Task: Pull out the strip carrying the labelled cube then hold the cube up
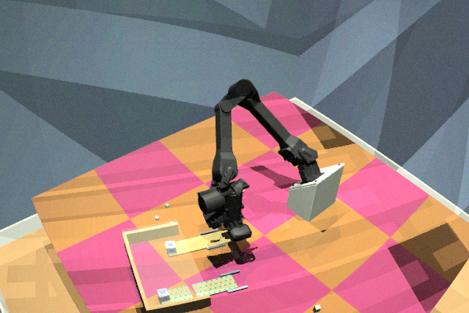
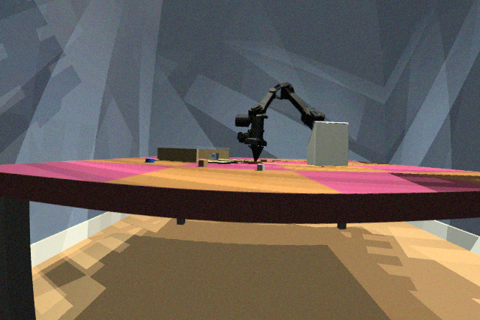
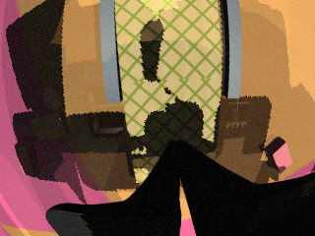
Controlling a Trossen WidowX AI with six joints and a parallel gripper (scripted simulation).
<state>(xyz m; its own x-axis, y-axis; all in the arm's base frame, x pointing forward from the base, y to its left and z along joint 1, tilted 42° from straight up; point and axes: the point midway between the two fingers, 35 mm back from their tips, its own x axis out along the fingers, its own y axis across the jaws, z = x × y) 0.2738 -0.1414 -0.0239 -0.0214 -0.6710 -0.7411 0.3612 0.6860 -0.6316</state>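
My gripper tip is now 9 cm short of the cross-hatched strip and 3 cm to the left of it.
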